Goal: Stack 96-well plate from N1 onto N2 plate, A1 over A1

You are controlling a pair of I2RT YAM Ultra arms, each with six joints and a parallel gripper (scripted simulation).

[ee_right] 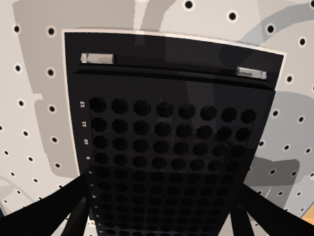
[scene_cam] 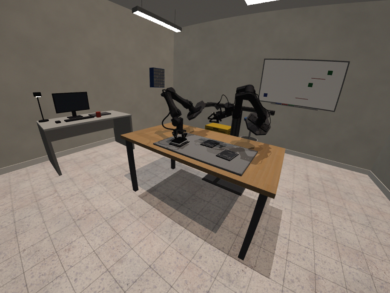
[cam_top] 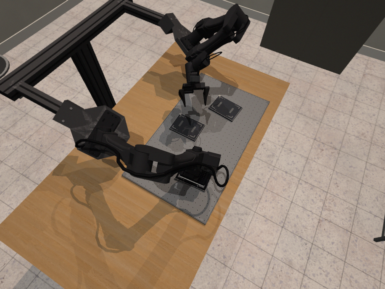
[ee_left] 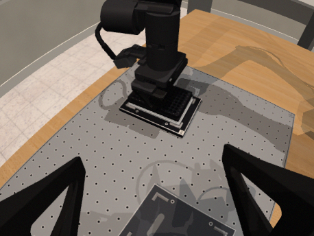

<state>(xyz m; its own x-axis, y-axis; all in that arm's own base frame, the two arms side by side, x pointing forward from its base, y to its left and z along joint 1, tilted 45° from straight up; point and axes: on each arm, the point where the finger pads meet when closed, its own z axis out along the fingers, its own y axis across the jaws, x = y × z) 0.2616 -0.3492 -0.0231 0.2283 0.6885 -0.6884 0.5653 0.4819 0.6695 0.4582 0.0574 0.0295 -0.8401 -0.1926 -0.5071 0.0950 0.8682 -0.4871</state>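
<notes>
The black 96-well plate is right at my right hand. Also, from my right hand: white 96-well plate: 2 cm below.
</notes>
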